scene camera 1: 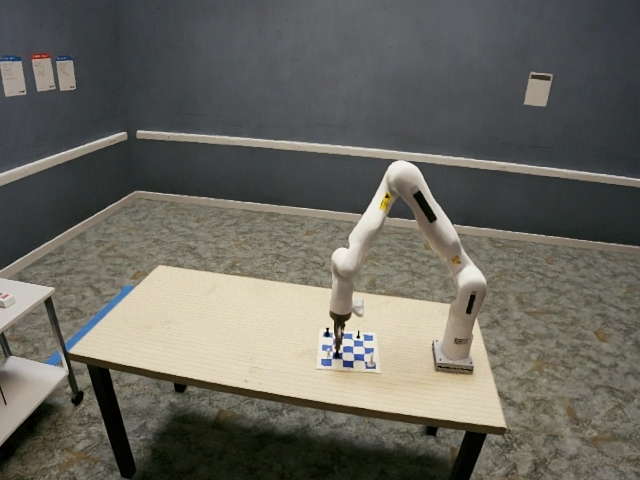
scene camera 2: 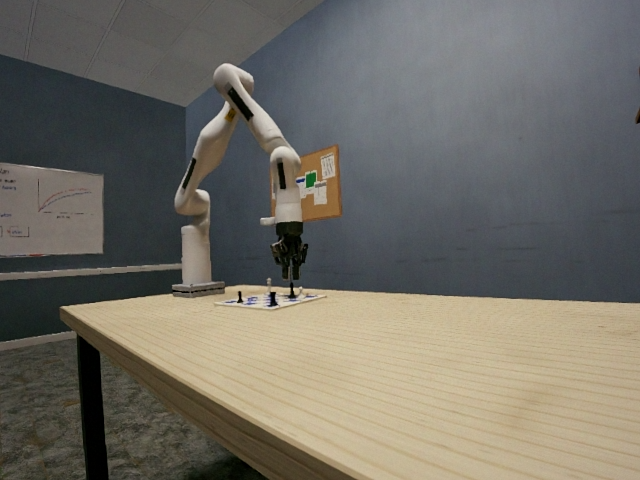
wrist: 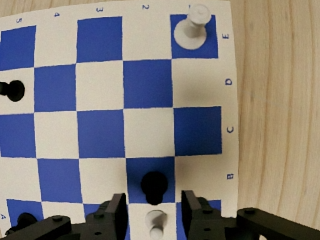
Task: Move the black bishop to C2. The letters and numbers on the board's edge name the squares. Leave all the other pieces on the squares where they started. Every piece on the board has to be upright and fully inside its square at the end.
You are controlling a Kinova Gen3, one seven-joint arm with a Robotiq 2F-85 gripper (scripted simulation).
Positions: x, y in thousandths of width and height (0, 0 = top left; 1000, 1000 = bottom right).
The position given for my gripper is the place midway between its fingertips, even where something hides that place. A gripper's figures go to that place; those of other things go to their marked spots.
My gripper (wrist: 483, 860) is 17 cm from the lens. A white chess piece (wrist: 595, 156) is 20 cm from the lens.
